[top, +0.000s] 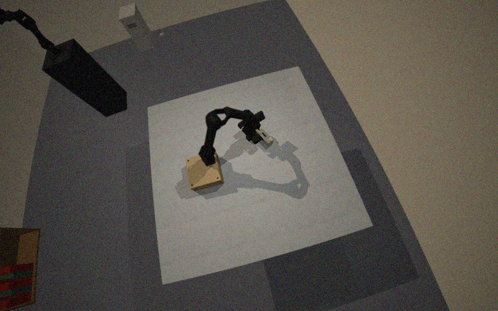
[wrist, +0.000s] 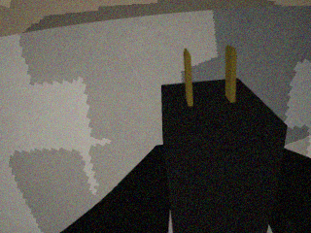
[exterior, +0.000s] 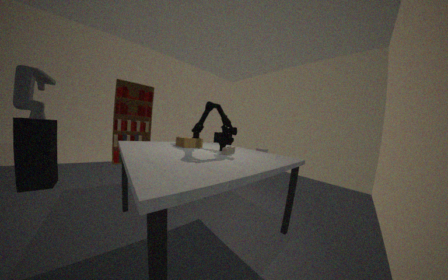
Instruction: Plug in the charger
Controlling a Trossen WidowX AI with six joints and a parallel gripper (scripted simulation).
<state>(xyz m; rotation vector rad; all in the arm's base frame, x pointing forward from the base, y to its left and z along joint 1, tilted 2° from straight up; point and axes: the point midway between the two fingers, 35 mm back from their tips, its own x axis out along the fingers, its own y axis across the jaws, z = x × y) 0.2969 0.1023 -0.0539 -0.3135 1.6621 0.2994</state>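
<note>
The black two-prong charger lies 2 cm ahead of my gripper tip, 1 cm to the left of it and 1 cm above it.
</note>
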